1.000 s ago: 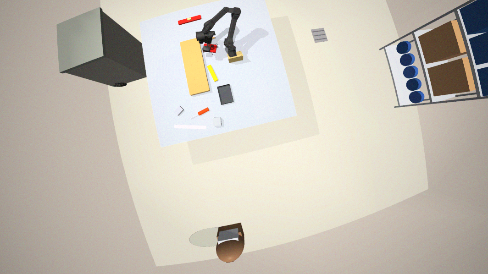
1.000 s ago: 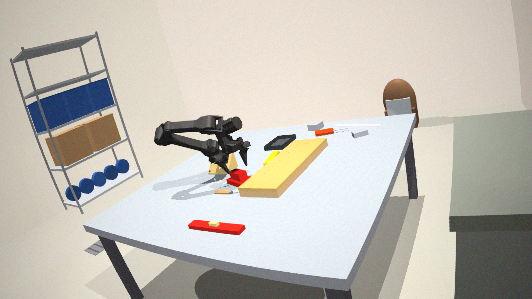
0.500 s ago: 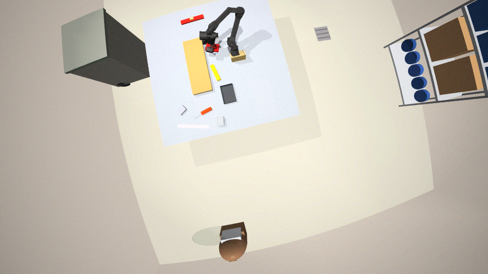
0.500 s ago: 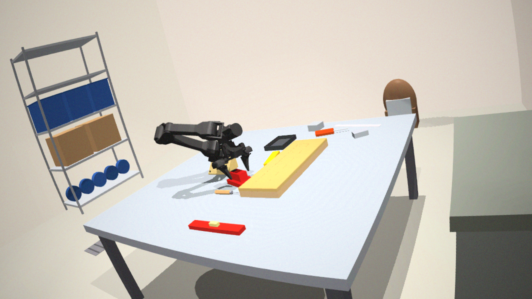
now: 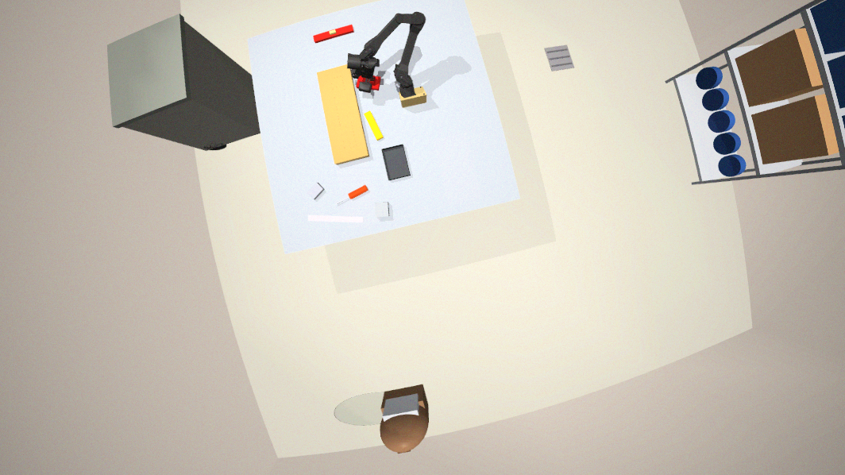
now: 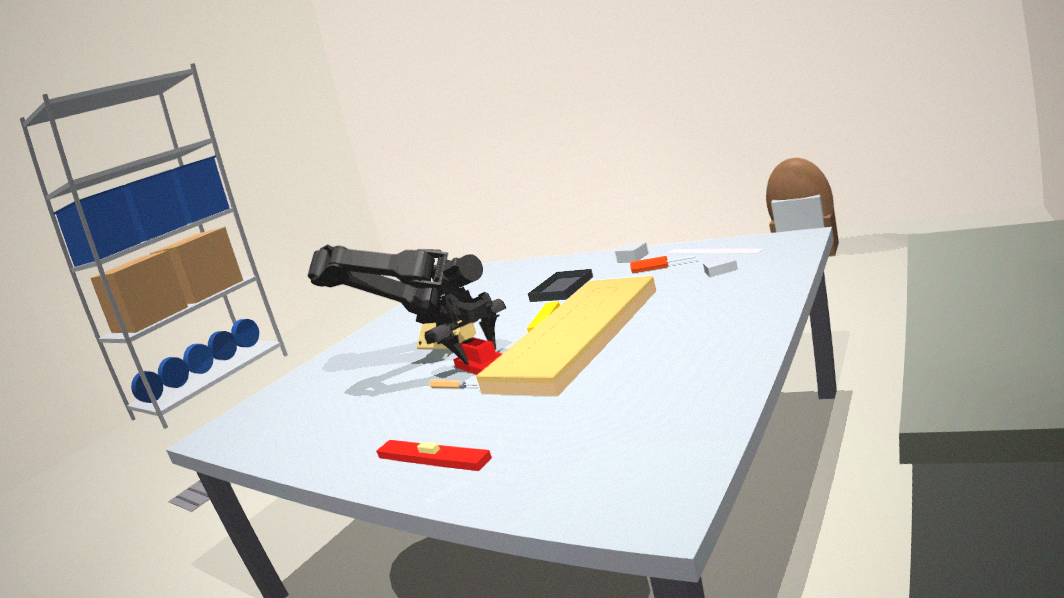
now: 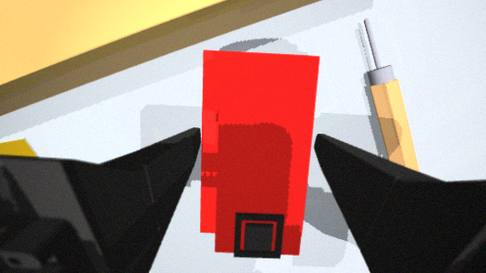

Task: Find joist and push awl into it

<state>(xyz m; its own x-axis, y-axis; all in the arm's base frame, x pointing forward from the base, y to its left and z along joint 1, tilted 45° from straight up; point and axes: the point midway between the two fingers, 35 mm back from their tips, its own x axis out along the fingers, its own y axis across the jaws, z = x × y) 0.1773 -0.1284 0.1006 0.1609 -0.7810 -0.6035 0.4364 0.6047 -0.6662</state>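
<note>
Right now the red stud finder is 2 cm behind my gripper tip, 2 cm above it and 1 cm to the left of it. Also, from my gripper tip: awl: 9 cm to the right, 2 cm below, 1 cm behind; yellow block: 25 cm to the left, 4 cm ahead, 2 cm below; red level: 36 cm to the right, 10 cm ahead, 1 cm below.
</note>
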